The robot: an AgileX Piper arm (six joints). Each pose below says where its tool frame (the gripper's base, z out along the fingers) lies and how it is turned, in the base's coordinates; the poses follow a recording.
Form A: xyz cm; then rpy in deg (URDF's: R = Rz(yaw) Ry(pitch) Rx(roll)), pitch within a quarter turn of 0, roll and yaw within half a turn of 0.
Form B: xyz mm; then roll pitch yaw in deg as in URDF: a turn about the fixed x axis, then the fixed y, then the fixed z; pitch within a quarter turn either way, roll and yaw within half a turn. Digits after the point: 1 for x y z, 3 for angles.
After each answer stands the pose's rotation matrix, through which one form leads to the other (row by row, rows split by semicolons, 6 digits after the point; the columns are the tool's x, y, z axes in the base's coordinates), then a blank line. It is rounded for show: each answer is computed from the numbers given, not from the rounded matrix.
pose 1, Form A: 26.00 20.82 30.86 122.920 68.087 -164.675
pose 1, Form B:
260.0 208.2 308.6 122.920 68.087 -164.675
-0.359928 -0.894726 0.264418; -0.098634 0.318315 0.942840; -0.927752 0.313274 -0.202821

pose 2, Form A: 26.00 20.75 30.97 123.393 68.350 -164.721
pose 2, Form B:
260.0 207.5 309.7 123.393 68.350 -164.721
-0.355895 -0.893622 0.273455; -0.097222 0.326430 0.940208; -0.929455 0.308030 -0.203054

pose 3, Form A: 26.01 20.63 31.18 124.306 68.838 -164.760
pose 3, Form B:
260.1 206.3 311.8 124.306 68.838 -164.760
-0.348311 -0.891397 0.289986; -0.094895 0.341300 0.935152; -0.932563 0.298205 -0.203468

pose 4, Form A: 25.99 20.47 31.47 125.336 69.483 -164.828
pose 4, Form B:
259.9 204.7 314.7 125.336 69.483 -164.828
-0.338269 -0.888767 0.309300; -0.091728 0.358251 0.929108; -0.936568 0.285917 -0.202710

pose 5, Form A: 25.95 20.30 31.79 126.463 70.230 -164.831
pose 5, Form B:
259.5 203.0 317.9 126.463 70.230 -164.831
-0.326460 -0.885977 0.329345; -0.088508 0.375558 0.922563; -0.941058 0.272031 -0.201020

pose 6, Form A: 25.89 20.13 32.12 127.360 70.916 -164.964
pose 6, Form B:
258.9 201.3 321.2 127.360 70.916 -164.964
-0.315760 -0.882862 0.347635; -0.084820 0.391176 0.916399; -0.945040 0.259876 -0.198403

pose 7, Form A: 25.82 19.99 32.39 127.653 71.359 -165.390
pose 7, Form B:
258.2 199.9 323.9 127.653 71.359 -165.390
-0.309302 -0.880020 0.360411; -0.080625 0.401898 0.912128; -0.947540 0.253065 -0.195259

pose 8, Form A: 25.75 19.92 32.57 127.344 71.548 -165.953
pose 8, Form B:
257.5 199.2 325.7 127.344 71.548 -165.953
-0.307045 -0.878817 0.365244; -0.076823 0.405418 0.910898; -0.948589 0.251628 -0.191995

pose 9, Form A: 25.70 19.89 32.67 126.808 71.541 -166.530
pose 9, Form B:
257.0 198.9 326.7 126.808 71.541 -166.530
-0.307916 -0.878124 0.366177; -0.073754 0.405750 0.911004; -0.948550 0.253506 -0.189702

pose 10, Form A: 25.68 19.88 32.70 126.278 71.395 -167.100
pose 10, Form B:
256.8 198.8 327.0 126.278 71.395 -167.100
-0.310990 -0.876841 0.366654; -0.071226 0.406201 0.911004; -0.947741 0.257197 -0.188778

